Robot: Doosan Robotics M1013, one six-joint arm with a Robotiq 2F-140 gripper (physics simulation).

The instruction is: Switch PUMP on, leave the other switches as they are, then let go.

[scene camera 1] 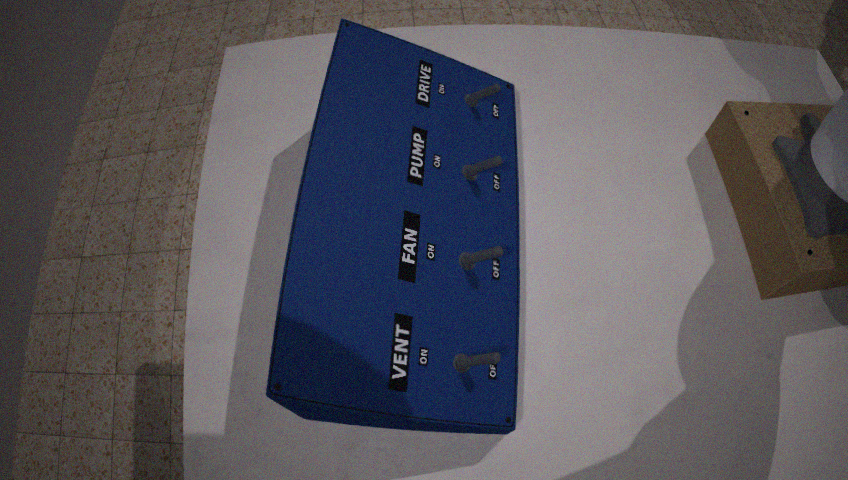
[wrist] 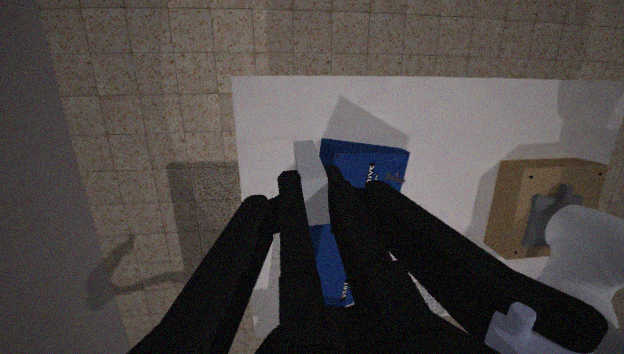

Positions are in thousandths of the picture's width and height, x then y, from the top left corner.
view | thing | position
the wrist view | my gripper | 488,448
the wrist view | blue switch panel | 576,462
